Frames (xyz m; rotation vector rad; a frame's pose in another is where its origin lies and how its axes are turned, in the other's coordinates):
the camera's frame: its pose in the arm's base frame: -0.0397 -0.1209 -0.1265 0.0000 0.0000 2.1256
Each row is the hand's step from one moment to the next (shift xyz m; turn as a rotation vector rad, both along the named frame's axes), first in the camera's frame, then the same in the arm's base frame.
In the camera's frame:
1: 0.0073 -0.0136 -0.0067 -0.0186 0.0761 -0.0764
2: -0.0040 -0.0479 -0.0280 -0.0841 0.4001 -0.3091
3: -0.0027 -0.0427 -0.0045 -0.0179 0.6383 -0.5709
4: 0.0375 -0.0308 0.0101 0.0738 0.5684 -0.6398
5: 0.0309 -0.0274 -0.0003 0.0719 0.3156 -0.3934
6: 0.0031 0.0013 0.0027 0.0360 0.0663 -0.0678
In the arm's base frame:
1: 0.0077 0.0134 -0.0067 -0.0549 -0.0559 -0.0764
2: 0.0428 0.0218 -0.0280 -0.2958 -0.2822 -0.3091
3: 0.0377 0.0202 -0.0045 -0.5331 -0.3515 -0.5709
4: 0.0064 0.0481 0.0101 -0.5220 -0.2367 -0.6398
5: 0.0070 0.0407 -0.0003 -0.3061 -0.1051 -0.3934
6: -0.0027 0.0020 0.0027 -0.0753 -0.0043 -0.0678

